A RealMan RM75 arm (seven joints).
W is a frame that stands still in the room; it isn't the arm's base.
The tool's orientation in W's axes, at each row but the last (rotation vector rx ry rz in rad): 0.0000, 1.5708, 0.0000; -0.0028, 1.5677, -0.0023; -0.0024, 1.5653, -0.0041; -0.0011, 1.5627, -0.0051; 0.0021, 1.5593, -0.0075; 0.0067, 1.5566, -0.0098; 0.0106, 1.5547, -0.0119; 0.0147, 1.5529, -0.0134; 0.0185, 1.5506, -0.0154; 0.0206, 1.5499, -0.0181; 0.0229, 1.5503, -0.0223; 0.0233, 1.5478, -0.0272; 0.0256, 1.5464, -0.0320
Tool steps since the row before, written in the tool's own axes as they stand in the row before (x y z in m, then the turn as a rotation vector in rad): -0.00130, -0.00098, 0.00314, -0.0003, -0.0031, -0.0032; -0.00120, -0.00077, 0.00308, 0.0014, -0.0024, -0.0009; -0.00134, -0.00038, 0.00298, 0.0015, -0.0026, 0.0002; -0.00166, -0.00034, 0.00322, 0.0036, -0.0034, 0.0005; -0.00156, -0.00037, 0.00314, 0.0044, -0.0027, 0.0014; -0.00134, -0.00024, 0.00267, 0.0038, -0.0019, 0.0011; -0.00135, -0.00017, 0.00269, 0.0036, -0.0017, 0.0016; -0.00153, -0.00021, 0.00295, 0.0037, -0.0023, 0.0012; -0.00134, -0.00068, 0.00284, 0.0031, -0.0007, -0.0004; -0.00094, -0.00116, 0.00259, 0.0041, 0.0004, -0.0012; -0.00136, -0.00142, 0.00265, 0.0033, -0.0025, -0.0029; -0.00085, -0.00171, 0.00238, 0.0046, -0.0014, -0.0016; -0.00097, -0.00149, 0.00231, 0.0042, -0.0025, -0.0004
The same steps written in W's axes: 0.00314, -0.00098, 0.00130, -0.0032, -0.0031, 0.0003; 0.00308, -0.00077, 0.00121, -0.0009, -0.0024, -0.0014; 0.00297, -0.00038, 0.00136, 0.0002, -0.0026, -0.0015; 0.00321, -0.00034, 0.00169, 0.0005, -0.0034, -0.0036; 0.00312, -0.00038, 0.00160, 0.0014, -0.0027, -0.0044; 0.00265, -0.00027, 0.00138, 0.0011, -0.0019, -0.0038; 0.00267, -0.00021, 0.00139, 0.0016, -0.0017, -0.0036; 0.00292, -0.00026, 0.00158, 0.0012, -0.0023, -0.0037; 0.00280, -0.00074, 0.00140, -0.0004, -0.0007, -0.0031; 0.00254, -0.00122, 0.00099, -0.0011, 0.0004, -0.0041; 0.00258, -0.00150, 0.00141, -0.0029, -0.0024, -0.0034; 0.00230, -0.00178, 0.00091, -0.0015, -0.0014, -0.0046; 0.00223, -0.00157, 0.00103, -0.0004, -0.0025, -0.0042
